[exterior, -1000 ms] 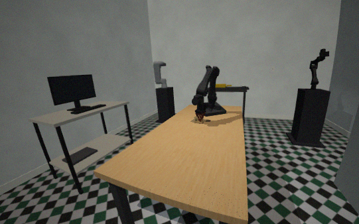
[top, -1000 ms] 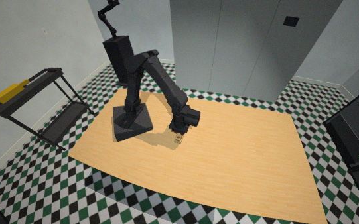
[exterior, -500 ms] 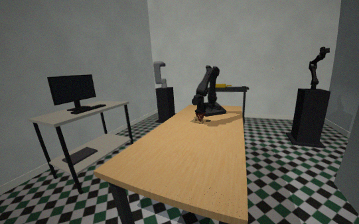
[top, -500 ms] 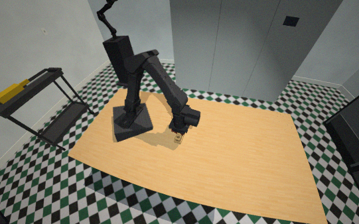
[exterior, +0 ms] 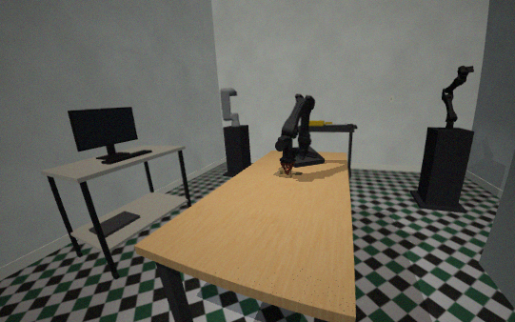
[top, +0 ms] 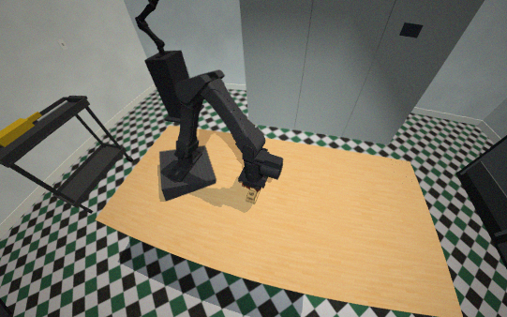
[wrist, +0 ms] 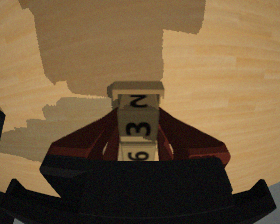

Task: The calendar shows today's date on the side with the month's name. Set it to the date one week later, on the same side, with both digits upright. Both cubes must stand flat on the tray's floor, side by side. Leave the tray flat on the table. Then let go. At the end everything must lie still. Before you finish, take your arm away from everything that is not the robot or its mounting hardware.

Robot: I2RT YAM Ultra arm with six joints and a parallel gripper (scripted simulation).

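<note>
The wooden tray is 20 mm to the right of my hand and 20 mm below it. From my hand the other things lie so: wooden cube (30 mm to the right).
</note>
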